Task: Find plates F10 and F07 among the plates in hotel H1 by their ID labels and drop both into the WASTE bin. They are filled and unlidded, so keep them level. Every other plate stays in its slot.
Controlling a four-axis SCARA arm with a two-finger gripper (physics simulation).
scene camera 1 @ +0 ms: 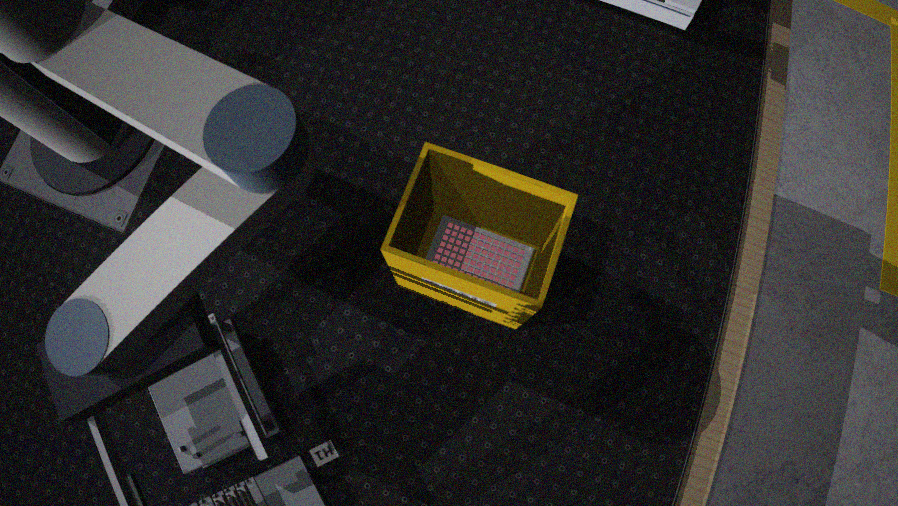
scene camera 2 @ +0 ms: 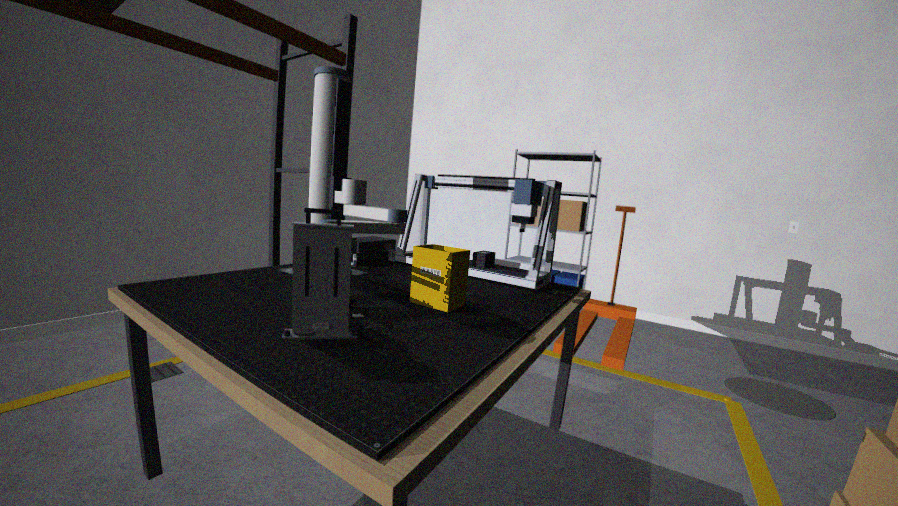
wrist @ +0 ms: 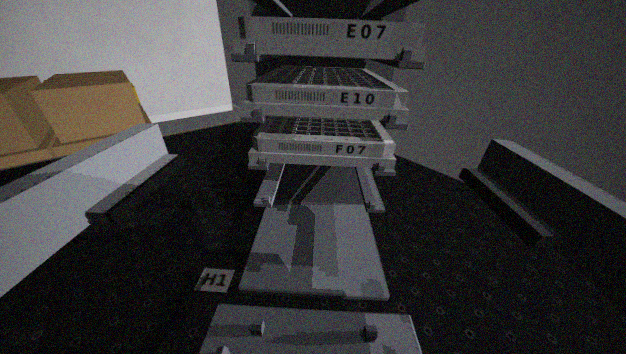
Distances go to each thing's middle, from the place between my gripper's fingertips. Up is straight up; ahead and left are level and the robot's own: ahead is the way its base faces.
The plate e10 [wrist: 294,91] is 6 cm ahead of my hand, 5 cm to the right of it and 2 cm above it. The rest, counted from my hand: H1 tag [wrist: 215,280]: 16 cm below, 8 cm ahead, 6 cm to the left; then plate e07 [wrist: 347,38]: 6 cm ahead, 5 cm to the right, 5 cm above.
